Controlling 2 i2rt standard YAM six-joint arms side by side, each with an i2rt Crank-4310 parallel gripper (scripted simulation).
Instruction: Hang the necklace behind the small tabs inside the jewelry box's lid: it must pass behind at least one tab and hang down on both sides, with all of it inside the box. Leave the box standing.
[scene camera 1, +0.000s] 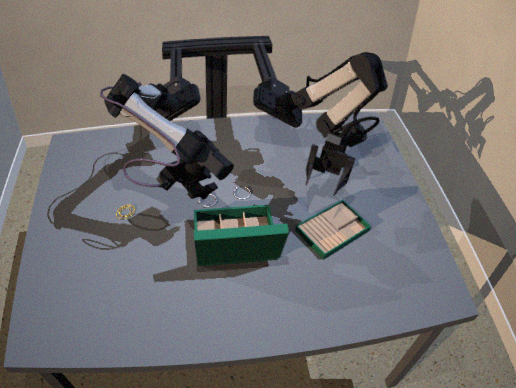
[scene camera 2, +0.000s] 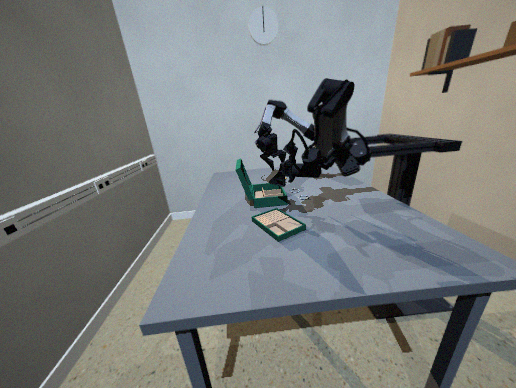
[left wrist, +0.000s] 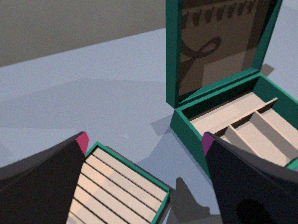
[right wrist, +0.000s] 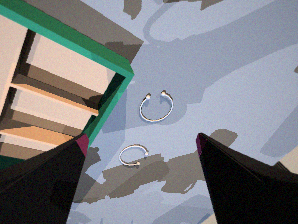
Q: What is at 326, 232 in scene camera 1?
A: A green-rimmed tray.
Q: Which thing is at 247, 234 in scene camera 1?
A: A green jewelry box.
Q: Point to my left gripper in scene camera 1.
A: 320, 189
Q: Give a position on a green-rimmed tray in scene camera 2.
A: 278, 224
